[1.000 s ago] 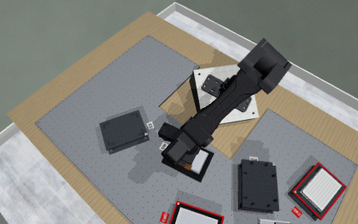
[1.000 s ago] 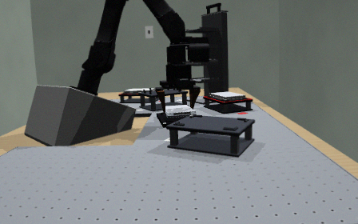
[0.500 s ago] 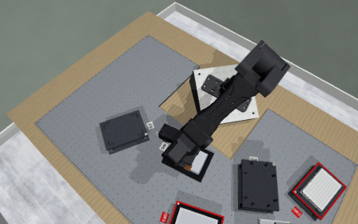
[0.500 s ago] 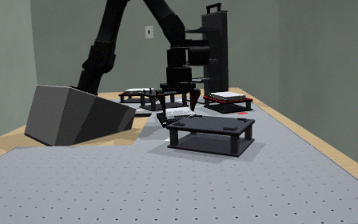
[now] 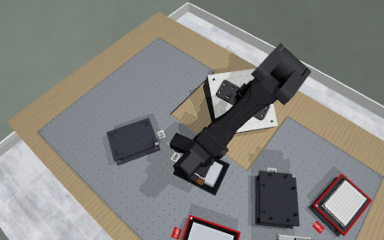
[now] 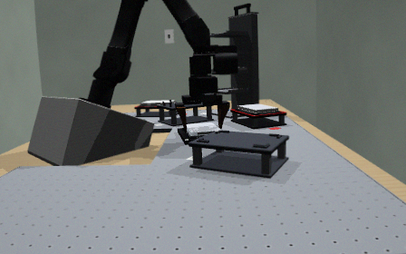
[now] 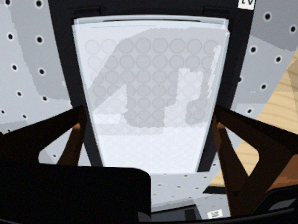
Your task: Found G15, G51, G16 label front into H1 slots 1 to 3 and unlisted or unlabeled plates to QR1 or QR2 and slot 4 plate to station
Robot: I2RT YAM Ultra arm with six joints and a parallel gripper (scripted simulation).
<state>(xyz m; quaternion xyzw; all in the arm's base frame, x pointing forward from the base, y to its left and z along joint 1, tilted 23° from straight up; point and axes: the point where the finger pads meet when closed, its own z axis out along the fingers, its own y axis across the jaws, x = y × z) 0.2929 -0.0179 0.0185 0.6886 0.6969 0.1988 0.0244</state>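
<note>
The flat black pad lies 2 cm below my hand. Also, from my hand: red-bordered quarantine nest: 12 cm behind, 46 cm to the left, 1 cm above; N6 deck label: 11 cm to the right, 2 cm below; plate hotel H1: 22 cm ahead, 37 cm to the left, 17 cm above.
</note>
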